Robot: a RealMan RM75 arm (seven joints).
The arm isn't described. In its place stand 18 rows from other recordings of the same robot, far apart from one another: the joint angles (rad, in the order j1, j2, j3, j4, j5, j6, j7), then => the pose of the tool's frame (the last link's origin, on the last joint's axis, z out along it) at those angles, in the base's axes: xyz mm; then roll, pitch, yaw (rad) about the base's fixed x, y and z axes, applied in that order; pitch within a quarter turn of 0, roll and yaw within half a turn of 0.
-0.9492, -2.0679, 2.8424, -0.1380, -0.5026, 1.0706, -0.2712 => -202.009 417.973 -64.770 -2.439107 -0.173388 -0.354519
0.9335, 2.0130, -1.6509, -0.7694, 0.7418, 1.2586, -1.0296 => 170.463 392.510 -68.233 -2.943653 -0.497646 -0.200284
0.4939, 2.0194, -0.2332, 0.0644, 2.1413, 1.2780, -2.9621 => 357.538 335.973 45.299 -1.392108 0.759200 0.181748
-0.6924, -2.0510, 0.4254, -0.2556, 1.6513, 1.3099, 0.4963 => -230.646 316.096 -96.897 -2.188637 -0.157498 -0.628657
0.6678, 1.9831, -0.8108, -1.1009, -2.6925, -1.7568, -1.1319 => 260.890 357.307 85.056 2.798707 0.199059 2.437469
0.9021, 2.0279, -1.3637, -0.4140, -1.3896, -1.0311, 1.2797 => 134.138 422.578 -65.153 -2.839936 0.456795 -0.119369
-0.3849, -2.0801, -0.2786, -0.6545, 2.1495, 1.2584, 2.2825 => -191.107 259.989 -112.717 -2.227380 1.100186 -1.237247
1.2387, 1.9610, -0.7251, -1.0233, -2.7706, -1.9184, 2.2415 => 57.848 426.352 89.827 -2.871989 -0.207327 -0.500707
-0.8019, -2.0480, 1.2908, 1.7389, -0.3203, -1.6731, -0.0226 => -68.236 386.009 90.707 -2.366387 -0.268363 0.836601
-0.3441, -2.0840, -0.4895, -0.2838, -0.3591, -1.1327, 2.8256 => -282.255 240.561 -125.879 -2.574216 -0.652361 0.168325
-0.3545, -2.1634, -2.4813, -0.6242, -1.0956, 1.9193, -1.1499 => -265.940 228.401 -28.148 3.003481 -0.680027 0.395227
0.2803, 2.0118, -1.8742, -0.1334, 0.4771, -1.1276, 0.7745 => 403.377 284.332 33.665 -1.601596 1.302864 -0.104966
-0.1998, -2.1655, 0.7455, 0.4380, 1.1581, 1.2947, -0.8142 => -348.115 273.633 7.467 -2.035935 -0.955844 0.111939
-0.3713, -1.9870, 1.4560, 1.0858, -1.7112, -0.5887, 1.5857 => -213.643 409.481 38.022 -2.266768 -0.546793 0.166332
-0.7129, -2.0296, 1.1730, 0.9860, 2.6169, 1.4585, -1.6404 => -231.159 383.045 8.600 -2.946653 0.436933 0.077443
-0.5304, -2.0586, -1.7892, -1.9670, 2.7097, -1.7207, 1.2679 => -109.565 332.504 90.135 -2.612316 0.557962 -0.140813
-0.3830, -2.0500, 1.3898, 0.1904, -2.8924, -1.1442, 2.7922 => -341.936 330.442 11.356 -1.784373 -0.747586 -0.044148
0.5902, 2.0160, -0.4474, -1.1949, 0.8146, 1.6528, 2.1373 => 258.787 363.815 139.313 2.763861 -0.511941 2.334174
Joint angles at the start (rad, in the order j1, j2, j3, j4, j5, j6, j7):
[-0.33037 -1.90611 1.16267 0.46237 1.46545 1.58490 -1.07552]
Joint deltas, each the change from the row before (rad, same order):
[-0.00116 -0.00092 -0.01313 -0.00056 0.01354 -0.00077 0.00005]
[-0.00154 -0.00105 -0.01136 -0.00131 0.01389 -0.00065 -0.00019]
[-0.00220 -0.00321 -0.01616 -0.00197 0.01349 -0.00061 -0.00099]
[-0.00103 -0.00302 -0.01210 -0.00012 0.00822 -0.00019 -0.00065]
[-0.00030 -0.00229 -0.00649 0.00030 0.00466 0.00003 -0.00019]
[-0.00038 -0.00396 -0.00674 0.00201 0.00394 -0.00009 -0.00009]
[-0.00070 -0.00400 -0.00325 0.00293 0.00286 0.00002 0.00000]
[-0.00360 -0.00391 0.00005 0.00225 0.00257 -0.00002 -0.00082]
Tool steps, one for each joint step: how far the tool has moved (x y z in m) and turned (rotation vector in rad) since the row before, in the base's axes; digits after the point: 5 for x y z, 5 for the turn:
[-0.00088 0.00036 0.00038 0.00182 0.00466 0.00235]
[-0.00083 0.00013 -0.00004 -0.00058 0.00490 0.00217]
[-0.00032 0.00058 -0.00022 0.00256 0.00055 0.00439]
[0.00005 0.00051 -0.00011 0.00352 -0.00120 0.00280]
[0.00014 0.00015 -0.00030 0.00164 -0.00102 0.00123]
[0.00074 0.00038 -0.00065 0.00268 -0.00249 -0.00010]
[0.00111 0.00035 -0.00097 0.00075 -0.00190 -0.00237]
[0.00190 0.00087 -0.00146 -0.00259 -0.00146 -0.00512]

